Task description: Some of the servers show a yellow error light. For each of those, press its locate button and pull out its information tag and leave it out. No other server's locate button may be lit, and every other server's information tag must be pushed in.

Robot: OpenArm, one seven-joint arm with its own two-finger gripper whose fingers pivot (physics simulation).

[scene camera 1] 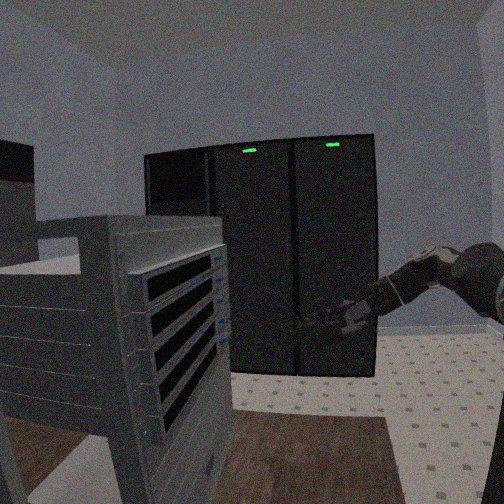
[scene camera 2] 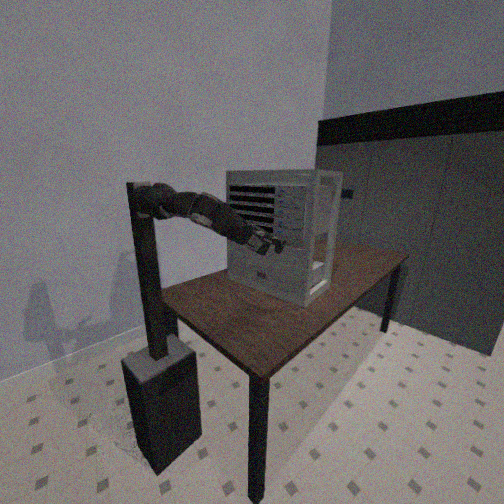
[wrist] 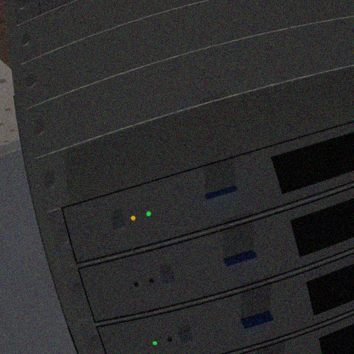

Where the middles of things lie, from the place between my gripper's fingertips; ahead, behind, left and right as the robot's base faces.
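There's the dark pedestal [scene camera 2: 165, 410], which I can see a long way behind my hand, well below it and far to the left of it.
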